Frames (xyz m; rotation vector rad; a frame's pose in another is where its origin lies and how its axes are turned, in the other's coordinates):
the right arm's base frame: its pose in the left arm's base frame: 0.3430 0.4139 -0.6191 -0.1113 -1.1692 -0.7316
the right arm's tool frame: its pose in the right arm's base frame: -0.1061 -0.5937 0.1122 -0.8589 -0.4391 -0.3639
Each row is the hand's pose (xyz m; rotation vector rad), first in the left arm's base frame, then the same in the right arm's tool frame.
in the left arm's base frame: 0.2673 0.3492 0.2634 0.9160 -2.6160 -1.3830
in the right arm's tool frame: 0.7998 0.6907 0.5587 1.0665 -0.1203 -1.4549
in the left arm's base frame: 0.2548 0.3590 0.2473 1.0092 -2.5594 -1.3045
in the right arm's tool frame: 0.7865 0.6734 0.5643 1.1465 -0.0473 -1.4411
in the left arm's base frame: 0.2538 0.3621 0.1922 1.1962 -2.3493 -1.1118
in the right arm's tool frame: 0.7359 0.6548 0.5525 1.3341 0.1785 -1.3479
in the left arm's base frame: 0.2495 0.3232 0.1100 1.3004 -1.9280 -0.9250
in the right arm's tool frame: 0.6730 0.6263 0.4932 1.4819 0.5667 -1.0814
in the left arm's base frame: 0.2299 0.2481 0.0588 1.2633 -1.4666 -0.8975
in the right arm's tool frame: 0.6529 0.5947 0.4081 1.4189 0.9540 -0.7694
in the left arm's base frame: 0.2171 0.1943 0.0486 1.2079 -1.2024 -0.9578
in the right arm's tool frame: 0.6622 0.5817 0.3542 1.2825 1.1575 -0.6147
